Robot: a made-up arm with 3 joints. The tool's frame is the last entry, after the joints.
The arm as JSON. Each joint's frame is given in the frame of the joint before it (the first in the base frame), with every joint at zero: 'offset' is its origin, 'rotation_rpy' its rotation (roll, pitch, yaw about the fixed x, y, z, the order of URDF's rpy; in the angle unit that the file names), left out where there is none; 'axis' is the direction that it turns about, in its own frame. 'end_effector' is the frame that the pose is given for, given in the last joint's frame.
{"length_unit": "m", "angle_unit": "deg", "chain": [
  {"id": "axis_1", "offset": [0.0, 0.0, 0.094], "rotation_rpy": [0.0, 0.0, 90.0], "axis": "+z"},
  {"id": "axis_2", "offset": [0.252, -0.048, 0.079], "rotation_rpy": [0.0, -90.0, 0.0], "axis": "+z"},
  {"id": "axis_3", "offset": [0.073, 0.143, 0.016], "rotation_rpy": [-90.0, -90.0, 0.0], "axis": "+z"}
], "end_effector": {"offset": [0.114, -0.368, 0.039], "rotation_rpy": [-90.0, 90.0, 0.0]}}
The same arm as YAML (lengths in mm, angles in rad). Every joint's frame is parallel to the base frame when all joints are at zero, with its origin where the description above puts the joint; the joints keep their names.
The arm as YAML. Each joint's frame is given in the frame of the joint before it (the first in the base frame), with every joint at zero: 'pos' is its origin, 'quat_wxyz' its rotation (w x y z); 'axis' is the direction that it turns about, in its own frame. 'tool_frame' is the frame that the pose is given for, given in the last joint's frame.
length_unit: mm
angle_unit: rad
joints:
  - joint: axis_1
    pos: [0.0, 0.0, 94.0]
    quat_wxyz: [1.0, 0.0, 0.0, 0.0]
    axis: "+z"
  - joint: axis_2
    pos: [48.0, 252.0, 79.0]
    quat_wxyz: [1.0, 0.0, 0.0, 0.0]
    axis: "-y"
  - joint: axis_3
    pos: [-143.0, -16.0, 73.0]
    quat_wxyz: [1.0, 0.0, 0.0, 0.0]
    axis: "-x"
tool_frame:
  pos: [-39.0, -114.0, -368.0]
  quat_wxyz: [1.0, 0.0, 0.0, 0.0]

